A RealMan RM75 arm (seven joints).
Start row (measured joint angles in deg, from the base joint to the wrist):
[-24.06 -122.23 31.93 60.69 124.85 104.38 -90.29]
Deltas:
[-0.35 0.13 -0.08 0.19 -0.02 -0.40 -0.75]
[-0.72 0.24 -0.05 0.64 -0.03 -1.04 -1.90]
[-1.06 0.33 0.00 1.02 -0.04 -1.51 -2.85]
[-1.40 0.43 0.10 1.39 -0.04 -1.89 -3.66]
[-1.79 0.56 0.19 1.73 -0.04 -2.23 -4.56]
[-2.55 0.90 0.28 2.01 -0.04 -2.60 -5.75]
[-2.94 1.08 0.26 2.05 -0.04 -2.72 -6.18]
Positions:
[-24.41 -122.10 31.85 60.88 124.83 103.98 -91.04]
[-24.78 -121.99 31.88 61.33 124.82 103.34 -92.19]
[-25.12 -121.90 31.93 61.71 124.81 102.87 -93.14]
[-25.46 -121.80 32.03 62.08 124.81 102.49 -93.95]
[-25.85 -121.67 32.12 62.42 124.81 102.15 -94.85]
[-26.61 -121.33 32.21 62.70 124.81 101.78 -96.04]
[-27.00 -121.15 32.19 62.74 124.81 101.66 -96.47]

